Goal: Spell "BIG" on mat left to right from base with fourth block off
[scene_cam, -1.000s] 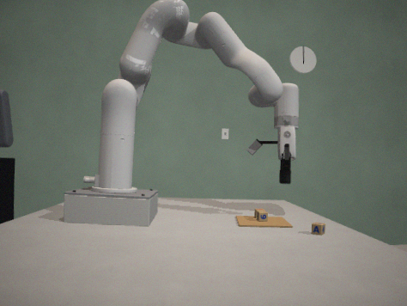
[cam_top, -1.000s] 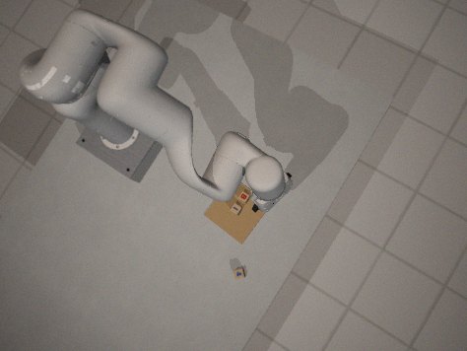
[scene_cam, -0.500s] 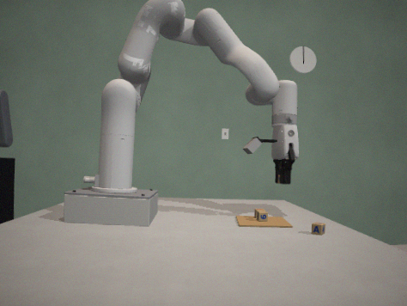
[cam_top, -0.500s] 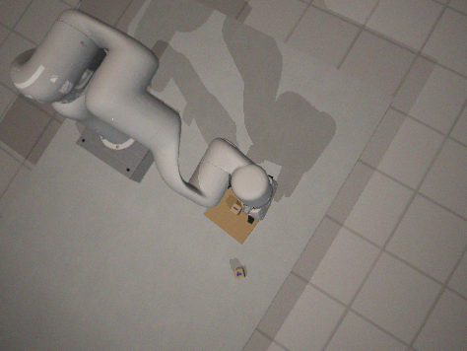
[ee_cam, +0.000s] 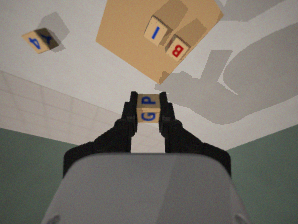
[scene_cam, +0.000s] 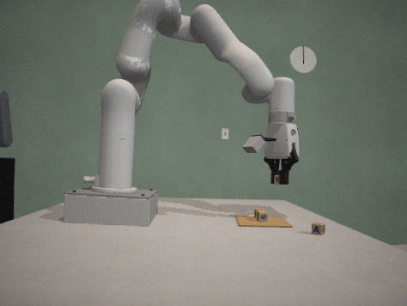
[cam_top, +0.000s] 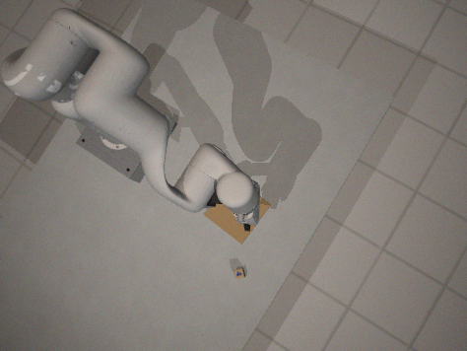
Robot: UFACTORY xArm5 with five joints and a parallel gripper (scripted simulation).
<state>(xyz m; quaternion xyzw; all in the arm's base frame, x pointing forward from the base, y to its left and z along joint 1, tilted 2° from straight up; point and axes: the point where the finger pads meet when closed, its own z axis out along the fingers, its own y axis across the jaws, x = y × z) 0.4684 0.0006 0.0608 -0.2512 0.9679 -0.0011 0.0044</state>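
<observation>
My gripper is now 5 cm past the mat, 2 cm to the left of it and 12 cm above it.
</observation>
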